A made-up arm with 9 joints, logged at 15 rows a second.
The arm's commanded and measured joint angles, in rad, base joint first. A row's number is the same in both.
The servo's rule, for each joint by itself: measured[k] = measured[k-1] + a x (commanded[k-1-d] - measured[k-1]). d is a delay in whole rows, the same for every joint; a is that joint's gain. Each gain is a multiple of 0.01, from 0.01 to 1. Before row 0 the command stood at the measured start. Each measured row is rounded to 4 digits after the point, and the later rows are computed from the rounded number. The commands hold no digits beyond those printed.
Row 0, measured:
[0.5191 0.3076 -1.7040 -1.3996 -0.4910 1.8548 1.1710 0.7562 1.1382]
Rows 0 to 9, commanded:
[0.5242 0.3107 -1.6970 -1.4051 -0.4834 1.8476 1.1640 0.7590 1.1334]
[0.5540 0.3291 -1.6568 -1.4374 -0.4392 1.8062 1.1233 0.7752 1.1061]
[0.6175 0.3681 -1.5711 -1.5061 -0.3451 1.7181 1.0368 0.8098 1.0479]
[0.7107 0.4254 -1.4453 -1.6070 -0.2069 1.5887 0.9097 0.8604 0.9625]
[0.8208 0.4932 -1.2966 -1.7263 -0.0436 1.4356 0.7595 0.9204 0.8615]
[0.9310 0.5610 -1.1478 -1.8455 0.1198 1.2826 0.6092 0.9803 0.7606]
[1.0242 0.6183 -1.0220 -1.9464 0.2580 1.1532 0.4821 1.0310 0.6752]
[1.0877 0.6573 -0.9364 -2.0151 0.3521 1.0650 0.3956 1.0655 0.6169]
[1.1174 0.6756 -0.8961 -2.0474 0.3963 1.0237 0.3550 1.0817 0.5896]
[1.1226 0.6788 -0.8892 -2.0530 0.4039 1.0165 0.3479 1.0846 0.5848]
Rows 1 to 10, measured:
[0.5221 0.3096 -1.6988 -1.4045 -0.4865 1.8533 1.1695 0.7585 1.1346]
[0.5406 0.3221 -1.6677 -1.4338 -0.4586 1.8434 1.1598 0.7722 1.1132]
[0.5852 0.3515 -1.5962 -1.4981 -0.3916 1.8171 1.1340 0.8030 1.0642]
[0.6580 0.3988 -1.4845 -1.5950 -0.2826 1.7691 1.0869 0.8501 0.9879]
[0.7524 0.4592 -1.3455 -1.7119 -0.1416 1.6991 1.0181 0.9077 0.8931]
[0.8560 0.5244 -1.1992 -1.8308 0.0126 1.6116 0.9322 0.9672 0.7937]
[0.9536 0.5845 -1.0681 -1.9337 0.1574 1.5153 0.8377 1.0195 0.7048]
[1.0314 0.6311 -0.9706 -2.0061 0.2723 1.4207 0.7449 1.0572 0.6389]
[1.0813 0.6596 -0.9155 -2.0429 0.3455 1.3373 0.6630 1.0773 0.6019]
[1.1053 0.6719 -0.8960 -2.0519 0.3800 1.2699 0.5968 1.0833 0.5891]
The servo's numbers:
d 0
a 0.58 0.64 0.74 0.89 0.59 0.21 0.21 0.82 0.75

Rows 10 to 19, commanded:
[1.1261 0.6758 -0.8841 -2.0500 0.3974 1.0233 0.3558 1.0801 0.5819]
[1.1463 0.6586 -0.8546 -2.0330 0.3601 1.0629 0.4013 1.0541 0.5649]
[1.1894 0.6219 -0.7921 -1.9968 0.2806 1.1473 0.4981 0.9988 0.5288]
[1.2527 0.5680 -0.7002 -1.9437 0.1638 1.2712 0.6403 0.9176 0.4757]
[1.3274 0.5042 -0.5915 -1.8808 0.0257 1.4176 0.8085 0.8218 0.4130]
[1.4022 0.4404 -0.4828 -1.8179 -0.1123 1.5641 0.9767 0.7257 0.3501]
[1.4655 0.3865 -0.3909 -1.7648 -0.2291 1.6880 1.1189 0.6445 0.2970]
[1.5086 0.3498 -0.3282 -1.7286 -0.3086 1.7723 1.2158 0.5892 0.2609]
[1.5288 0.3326 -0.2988 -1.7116 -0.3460 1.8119 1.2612 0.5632 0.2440]
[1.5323 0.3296 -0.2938 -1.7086 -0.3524 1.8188 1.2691 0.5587 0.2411]
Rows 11 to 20, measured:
[1.1174 0.6744 -0.8872 -2.0502 0.3903 1.2181 0.5462 1.0807 0.5837]
[1.1342 0.6643 -0.8631 -2.0349 0.3725 1.1855 0.5158 1.0589 0.5696]
[1.1662 0.6372 -0.8106 -2.0010 0.3183 1.1775 0.5121 1.0096 0.5390]
[1.2164 0.5929 -0.7289 -1.9500 0.2271 1.1972 0.5390 0.9342 0.4915]
[1.2808 0.5361 -0.6272 -1.8884 0.1083 1.2435 0.5956 0.8420 0.4326]
[1.3512 0.4749 -0.5203 -1.8257 -0.0219 1.3108 0.6756 0.7466 0.3707]
[1.4175 0.4183 -0.4245 -1.7715 -0.1441 1.3900 0.7687 0.6629 0.3154]
[1.4703 0.3745 -0.3532 -1.7333 -0.2412 1.4703 0.8626 0.6025 0.2745]
[1.5042 0.3477 -0.3129 -1.7140 -0.3030 1.5420 0.9463 0.5703 0.2516]
[1.5205 0.3361 -0.2988 -1.7092 -0.3321 1.6001 1.0141 0.5608 0.2437]

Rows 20 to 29, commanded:
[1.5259 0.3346 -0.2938 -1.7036 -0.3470 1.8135 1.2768 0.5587 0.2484]
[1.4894 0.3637 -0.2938 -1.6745 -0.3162 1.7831 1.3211 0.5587 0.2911]
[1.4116 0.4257 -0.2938 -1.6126 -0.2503 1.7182 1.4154 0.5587 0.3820]
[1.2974 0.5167 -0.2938 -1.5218 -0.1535 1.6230 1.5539 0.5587 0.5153]
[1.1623 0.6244 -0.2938 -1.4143 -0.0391 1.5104 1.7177 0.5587 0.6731]
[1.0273 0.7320 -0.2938 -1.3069 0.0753 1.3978 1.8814 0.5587 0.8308]
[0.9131 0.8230 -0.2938 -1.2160 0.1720 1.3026 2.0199 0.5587 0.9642]
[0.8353 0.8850 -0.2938 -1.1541 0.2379 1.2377 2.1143 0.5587 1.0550]
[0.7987 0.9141 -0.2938 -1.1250 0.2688 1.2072 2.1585 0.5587 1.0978]
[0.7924 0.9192 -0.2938 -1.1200 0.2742 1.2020 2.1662 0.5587 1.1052]
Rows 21 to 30, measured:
[1.5236 0.3351 -0.2951 -1.7042 -0.3409 1.6449 1.0693 0.5591 0.2472]
[1.5038 0.3534 -0.2941 -1.6778 -0.3263 1.6739 1.1222 0.5588 0.2801]
[1.4503 0.3997 -0.2939 -1.6198 -0.2815 1.6832 1.1838 0.5587 0.3565]
[1.3616 0.4746 -0.2938 -1.5326 -0.2060 1.6706 1.2615 0.5587 0.4756]
[1.2460 0.5705 -0.2938 -1.4273 -0.1075 1.6370 1.3573 0.5587 0.6237]
[1.1192 0.6739 -0.2938 -1.3201 0.0004 1.5868 1.4674 0.5587 0.7790]
[0.9997 0.7693 -0.2938 -1.2275 0.1016 1.5271 1.5834 0.5587 0.9179]
[0.9043 0.8433 -0.2938 -1.1622 0.1820 1.4663 1.6949 0.5587 1.0207]
[0.8431 0.8886 -0.2938 -1.1291 0.2332 1.4119 1.7923 0.5587 1.0785]
[0.8137 0.9082 -0.2938 -1.1210 0.2574 1.3678 1.8708 0.5587 1.0985]

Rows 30 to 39, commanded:
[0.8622 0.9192 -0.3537 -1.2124 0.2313 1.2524 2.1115 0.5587 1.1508]
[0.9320 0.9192 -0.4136 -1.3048 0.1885 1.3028 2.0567 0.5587 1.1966]
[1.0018 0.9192 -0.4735 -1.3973 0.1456 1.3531 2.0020 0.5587 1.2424]
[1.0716 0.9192 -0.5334 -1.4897 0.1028 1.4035 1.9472 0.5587 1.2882]
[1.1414 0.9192 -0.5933 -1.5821 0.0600 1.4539 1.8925 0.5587 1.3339]
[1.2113 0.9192 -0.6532 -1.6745 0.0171 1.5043 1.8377 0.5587 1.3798]
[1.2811 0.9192 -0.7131 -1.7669 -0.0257 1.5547 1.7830 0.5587 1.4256]
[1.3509 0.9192 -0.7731 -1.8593 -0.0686 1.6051 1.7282 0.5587 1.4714]
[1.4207 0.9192 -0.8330 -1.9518 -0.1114 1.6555 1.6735 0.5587 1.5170]
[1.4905 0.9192 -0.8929 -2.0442 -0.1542 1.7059 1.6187 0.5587 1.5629]
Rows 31 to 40, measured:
[0.8418 0.9152 -0.3381 -1.2023 0.2420 1.3436 1.9213 0.5587 1.1377]
[0.8941 0.9178 -0.3940 -1.2935 0.2104 1.3350 1.9497 0.5587 1.1819]
[0.9566 0.9187 -0.4528 -1.3859 0.1722 1.3388 1.9607 0.5587 1.2273]
[1.0233 0.9190 -0.5124 -1.4783 0.1313 1.3524 1.9579 0.5587 1.2730]
[1.0918 0.9191 -0.5723 -1.5707 0.0892 1.3737 1.9442 0.5587 1.3187]
[1.1611 0.9192 -0.6322 -1.6631 0.0467 1.4011 1.9218 0.5587 1.3645]
[1.2307 0.9192 -0.6921 -1.7555 0.0040 1.4334 1.8927 0.5587 1.4103]
[1.3004 0.9192 -0.7520 -1.8479 -0.0388 1.4695 1.8582 0.5587 1.4561]
[1.3702 0.9192 -0.8119 -1.9404 -0.0816 1.5086 1.8194 0.5587 1.5018]
[1.4400 0.9192 -0.8718 -2.0328 -0.1244 1.5500 1.7773 0.5587 1.5476]

